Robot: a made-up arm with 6 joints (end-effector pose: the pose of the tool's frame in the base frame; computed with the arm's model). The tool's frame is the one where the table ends.
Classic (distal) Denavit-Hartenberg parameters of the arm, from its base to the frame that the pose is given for. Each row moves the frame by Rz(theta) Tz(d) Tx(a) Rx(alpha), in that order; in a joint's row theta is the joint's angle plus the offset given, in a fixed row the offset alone. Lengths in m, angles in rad.
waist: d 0.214; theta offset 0; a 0; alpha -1.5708
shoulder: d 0; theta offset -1.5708; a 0.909; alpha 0
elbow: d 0.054; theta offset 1.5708; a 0; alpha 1.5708
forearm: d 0.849; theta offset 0; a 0; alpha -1.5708
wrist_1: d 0; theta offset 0; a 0; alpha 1.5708
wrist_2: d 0.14; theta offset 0; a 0; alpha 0
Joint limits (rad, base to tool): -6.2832..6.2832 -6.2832..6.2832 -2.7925..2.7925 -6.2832..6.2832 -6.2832..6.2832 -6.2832..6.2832
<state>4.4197 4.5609 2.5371 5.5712 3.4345 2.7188</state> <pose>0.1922 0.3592 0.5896 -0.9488 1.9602 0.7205</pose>
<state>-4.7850 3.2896 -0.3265 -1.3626 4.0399 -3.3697</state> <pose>-0.1590 0.0351 -1.4307 0.1415 -0.8749 -0.5539</pose>
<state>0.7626 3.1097 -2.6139 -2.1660 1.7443 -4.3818</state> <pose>0.2971 0.2006 0.0678 1.4502 0.1685 0.0631</pose>
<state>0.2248 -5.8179 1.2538 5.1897 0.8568 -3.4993</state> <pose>1.3064 0.2577 0.8393 1.7592 1.0790 0.5023</pose>
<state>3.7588 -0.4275 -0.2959 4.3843 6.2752 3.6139</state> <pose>0.8729 0.5519 1.7827 -0.6277 0.3926 -0.7760</pose>
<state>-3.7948 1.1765 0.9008 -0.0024 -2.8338 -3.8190</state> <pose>-1.2126 0.8599 0.2531 -0.0082 0.8126 -1.2608</pose>
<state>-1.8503 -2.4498 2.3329 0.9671 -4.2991 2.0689</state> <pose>0.3189 0.5327 0.3098 1.9637 0.2506 0.6951</pose>
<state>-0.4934 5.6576 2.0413 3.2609 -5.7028 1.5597</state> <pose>0.3827 -0.1549 1.1754 -0.4048 0.9038 -1.8675</pose>
